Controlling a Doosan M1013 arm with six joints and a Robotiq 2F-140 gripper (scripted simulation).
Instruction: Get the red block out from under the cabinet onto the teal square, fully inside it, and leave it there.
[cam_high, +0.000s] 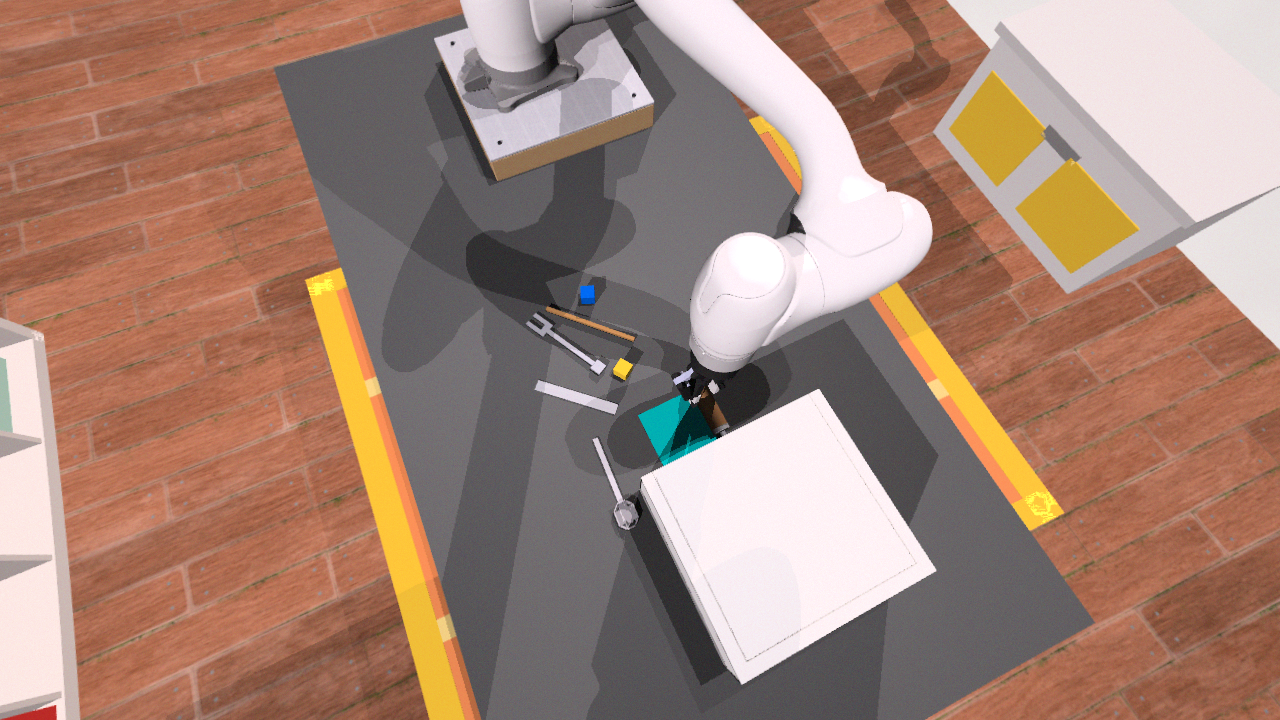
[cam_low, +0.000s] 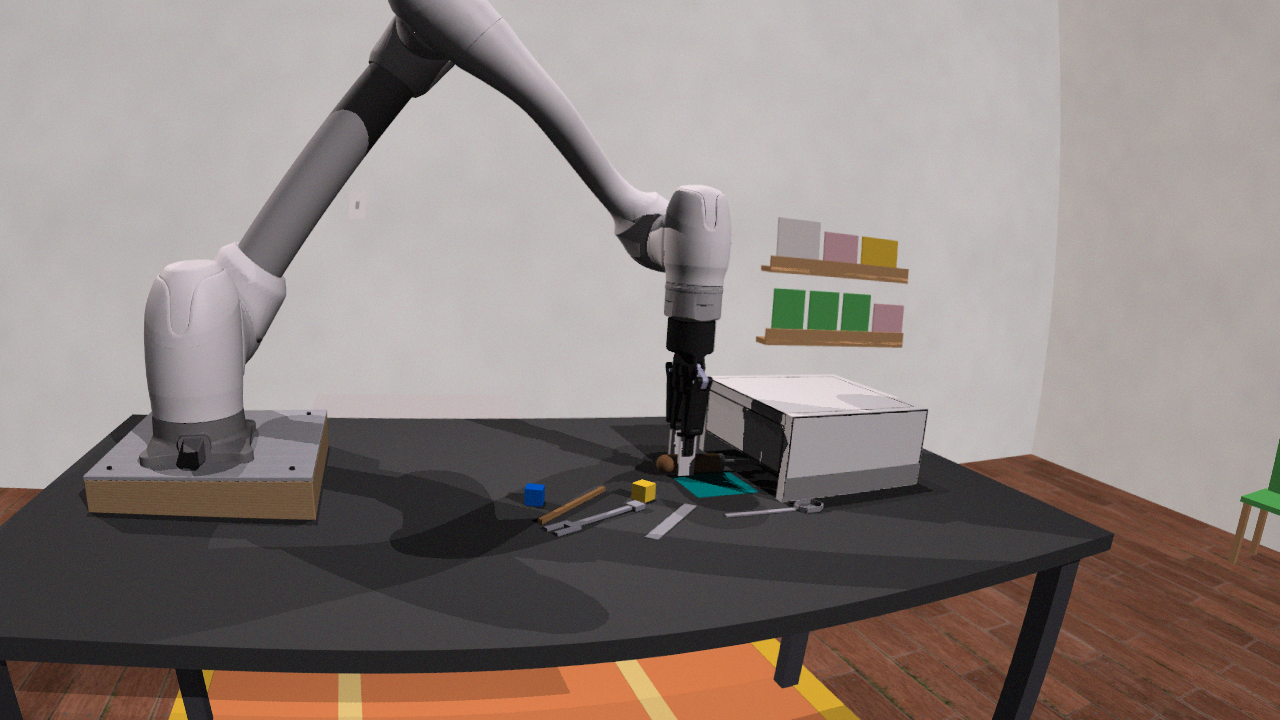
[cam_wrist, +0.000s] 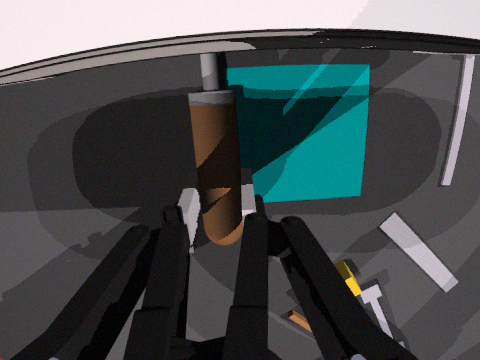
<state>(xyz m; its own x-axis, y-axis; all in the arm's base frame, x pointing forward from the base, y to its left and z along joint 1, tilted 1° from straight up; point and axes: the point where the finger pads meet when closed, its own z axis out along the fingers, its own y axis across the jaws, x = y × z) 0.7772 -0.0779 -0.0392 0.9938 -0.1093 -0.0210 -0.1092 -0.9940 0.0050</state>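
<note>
My hand is 270 mm past the blue cube, 70 mm to the left of it and 30 mm above it. The rest, counted from my hand: hook tool: 130 mm ahead, 50 mm to the right, 20 mm below; then yellow block: 110 mm behind, 90 mm to the right, 30 mm below; then teal square: 60 mm to the right, 40 mm below, 30 mm ahead.
</note>
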